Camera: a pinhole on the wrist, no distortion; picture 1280 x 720 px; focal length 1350.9 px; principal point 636.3 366.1 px. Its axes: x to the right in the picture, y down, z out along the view. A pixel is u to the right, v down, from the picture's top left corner.
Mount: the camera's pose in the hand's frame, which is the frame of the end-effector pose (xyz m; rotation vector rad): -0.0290 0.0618 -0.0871 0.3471 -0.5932 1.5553
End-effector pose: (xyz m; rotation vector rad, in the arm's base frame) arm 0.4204 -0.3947 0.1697 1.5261 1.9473 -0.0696
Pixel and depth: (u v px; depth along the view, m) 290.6 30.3 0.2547
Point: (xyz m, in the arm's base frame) 0.3428 -0.4740 0.0469
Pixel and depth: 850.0 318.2 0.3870
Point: 0.4555 -0.6016 -0.0364
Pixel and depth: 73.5 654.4 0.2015
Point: 0.3344 -0.5211 0.1574
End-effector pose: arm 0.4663 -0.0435 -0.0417 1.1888 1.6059 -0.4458
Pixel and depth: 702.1 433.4 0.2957
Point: 0.4659 -0.2463 -0.0540
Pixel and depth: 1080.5 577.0 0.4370
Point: 0.5787 -0.4097 -0.0434
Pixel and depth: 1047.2 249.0 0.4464
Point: 0.5816 -0.3813 -0.1472
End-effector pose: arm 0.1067 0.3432 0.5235 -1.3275 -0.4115 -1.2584
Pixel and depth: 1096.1 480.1 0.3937
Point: 0.1451 0.6730 0.5296
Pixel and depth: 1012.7 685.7 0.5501
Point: 0.0936 0.8484 0.5014
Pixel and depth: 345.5 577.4 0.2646
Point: -0.0047 0.4976 0.5307
